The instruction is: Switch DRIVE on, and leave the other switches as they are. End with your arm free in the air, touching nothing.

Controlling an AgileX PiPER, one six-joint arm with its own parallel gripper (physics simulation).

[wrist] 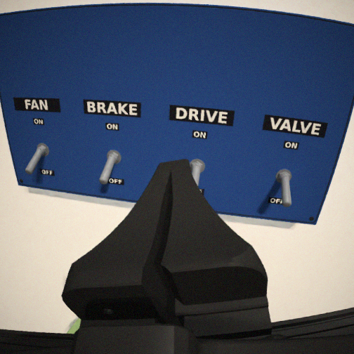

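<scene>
The blue switch panel point(150, 60) fills the upper part of the wrist view. The DRIVE switch point(198, 167) has its lever pointing down toward OFF; its lower part is hidden behind my fingertips. The FAN switch point(36, 159), the BRAKE switch point(109, 167) and the VALVE switch point(285, 187) also have their levers down toward OFF. My gripper point(176, 177) is shut, with its fingers together and nothing between them. Its tips appear just left of the DRIVE lever and overlap it in view. I cannot tell whether they touch it.
A pale surface point(40, 240) lies beyond the panel's lower edge. A small bit of a green object point(74, 327) shows at the lower left, mostly hidden behind the gripper. The BRAKE and VALVE levers stand to either side of the DRIVE lever.
</scene>
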